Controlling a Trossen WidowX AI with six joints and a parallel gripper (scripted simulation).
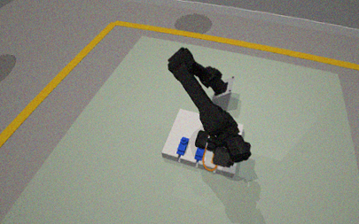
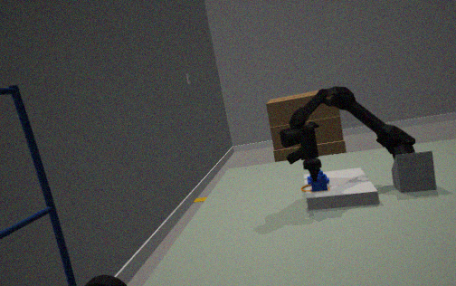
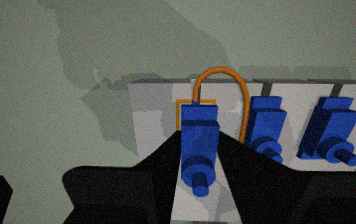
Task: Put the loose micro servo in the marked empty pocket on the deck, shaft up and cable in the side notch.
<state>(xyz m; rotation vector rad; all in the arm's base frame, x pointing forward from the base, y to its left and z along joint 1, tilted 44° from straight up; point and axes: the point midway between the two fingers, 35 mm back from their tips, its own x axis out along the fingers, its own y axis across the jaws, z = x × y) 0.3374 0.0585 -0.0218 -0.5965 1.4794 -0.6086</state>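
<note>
Right now my gripper tip is 12 cm past the robot deck, 7 cm to the left of it and 6 cm above it.
</note>
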